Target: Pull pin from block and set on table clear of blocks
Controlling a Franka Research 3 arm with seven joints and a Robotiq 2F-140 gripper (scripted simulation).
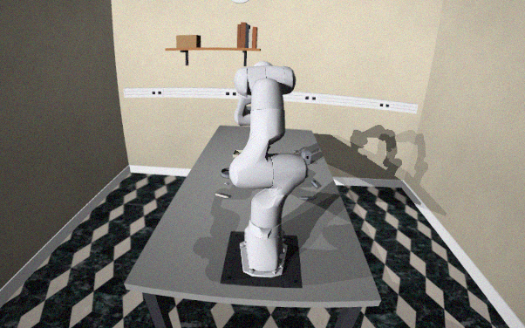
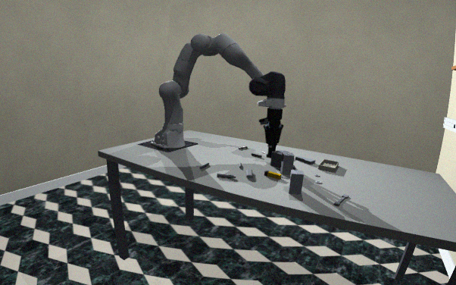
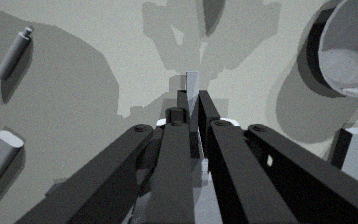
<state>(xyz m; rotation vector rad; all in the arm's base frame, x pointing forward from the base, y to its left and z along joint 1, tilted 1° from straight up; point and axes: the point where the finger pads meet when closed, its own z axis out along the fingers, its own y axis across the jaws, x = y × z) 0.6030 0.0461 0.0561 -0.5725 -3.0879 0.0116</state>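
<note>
Right now my hand is 1 cm short of the grey square pin and 3 cm above it. Round my hand: round dish: 1 cm ahead, 17 cm to the left, 5 cm below; then grey block: 5 cm ahead, 2 cm to the right, 3 cm below; then grey rod: 11 cm behind, 7 cm to the left, 6 cm below.
</note>
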